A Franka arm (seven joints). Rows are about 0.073 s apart.
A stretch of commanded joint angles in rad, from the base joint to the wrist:
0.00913 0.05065 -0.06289 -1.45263 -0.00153 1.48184 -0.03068
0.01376 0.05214 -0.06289 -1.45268 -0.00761 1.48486 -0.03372
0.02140 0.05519 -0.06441 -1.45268 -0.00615 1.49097 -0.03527
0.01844 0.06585 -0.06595 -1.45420 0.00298 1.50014 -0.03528
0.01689 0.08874 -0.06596 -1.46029 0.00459 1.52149 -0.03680
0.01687 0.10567 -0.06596 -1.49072 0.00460 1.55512 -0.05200
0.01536 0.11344 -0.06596 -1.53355 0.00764 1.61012 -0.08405
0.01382 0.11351 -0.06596 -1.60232 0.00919 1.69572 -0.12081
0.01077 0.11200 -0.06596 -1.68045 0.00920 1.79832 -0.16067
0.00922 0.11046 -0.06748 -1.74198 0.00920 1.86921 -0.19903
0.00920 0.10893 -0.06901 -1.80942 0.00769 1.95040 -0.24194
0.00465 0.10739 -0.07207 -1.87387 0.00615 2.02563 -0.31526
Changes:
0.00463 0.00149 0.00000 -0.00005 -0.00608 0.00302 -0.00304
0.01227 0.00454 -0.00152 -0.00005 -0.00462 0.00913 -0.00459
0.00931 0.01520 -0.00306 -0.00157 0.00451 0.01830 -0.00460
0.00776 0.03809 -0.00307 -0.00766 0.00612 0.03965 -0.00612
0.00774 0.05502 -0.00307 -0.03809 0.00613 0.07328 -0.02132
0.00623 0.06279 -0.00307 -0.08092 0.00917 0.12828 -0.05337
0.00469 0.06286 -0.00307 -0.14969 0.01072 0.21388 -0.09013
0.00164 0.06135 -0.00307 -0.22782 0.01073 0.31648 -0.12999
0.00009 0.05981 -0.00459 -0.28935 0.01073 0.38737 -0.16835
0.00007 0.05828 -0.00612 -0.35679 0.00922 0.46856 -0.21126
-0.00448 0.05674 -0.00918 -0.42124 0.00768 0.54379 -0.28458

